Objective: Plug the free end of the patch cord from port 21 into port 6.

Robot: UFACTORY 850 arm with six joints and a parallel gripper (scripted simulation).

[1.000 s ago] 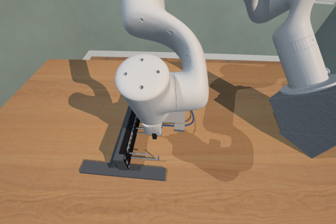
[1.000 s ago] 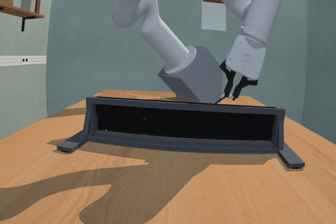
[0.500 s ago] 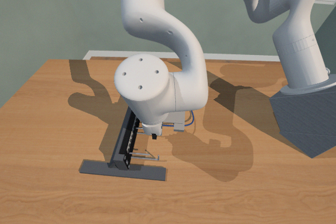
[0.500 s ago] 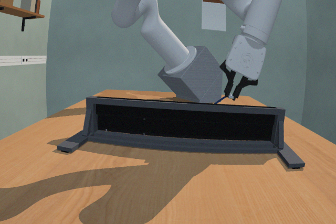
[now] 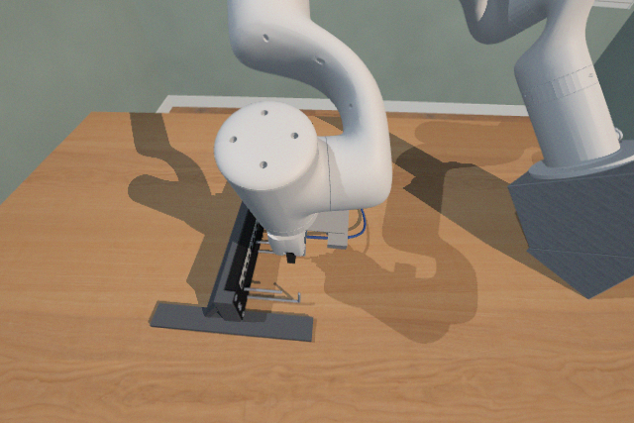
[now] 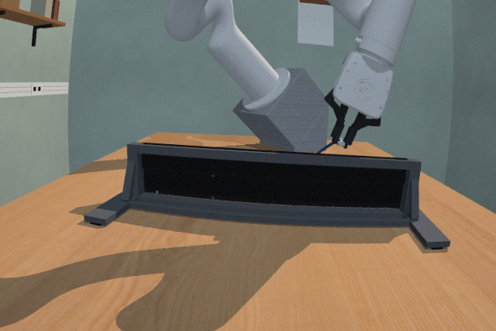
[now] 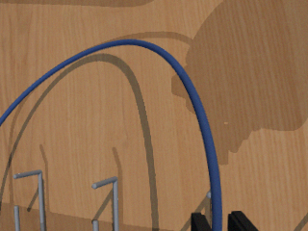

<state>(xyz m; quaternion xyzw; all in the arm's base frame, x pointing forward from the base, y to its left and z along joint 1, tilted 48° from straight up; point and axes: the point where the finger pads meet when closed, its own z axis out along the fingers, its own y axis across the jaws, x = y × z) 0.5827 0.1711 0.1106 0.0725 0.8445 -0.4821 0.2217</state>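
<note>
Now: hand 2 cm short of the clear plug, 1 cm to the left of it and 1 cm above it.
</note>
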